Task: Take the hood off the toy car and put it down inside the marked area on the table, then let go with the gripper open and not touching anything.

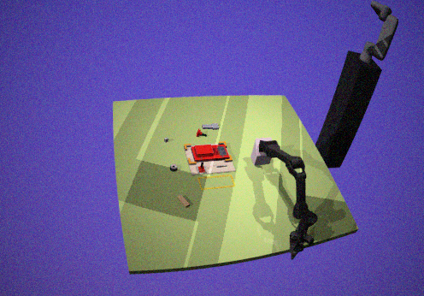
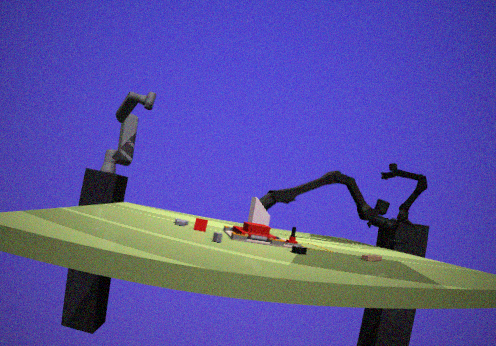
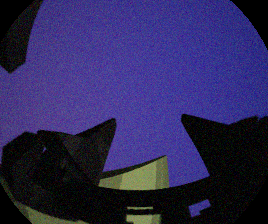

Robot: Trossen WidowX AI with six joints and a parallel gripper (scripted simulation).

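Right now my gripper tip is 77 cm to the left of the red hood, 33 cm short of it and 4 cm above it. Also, from my gripper tip: small grey piece (89 cm to the right, 54 cm ahead, 7 cm below); dark wheel (67 cm to the right, 51 cm ahead, 7 cm below); tan block (47 cm ahead, 43 cm to the right, 7 cm below).
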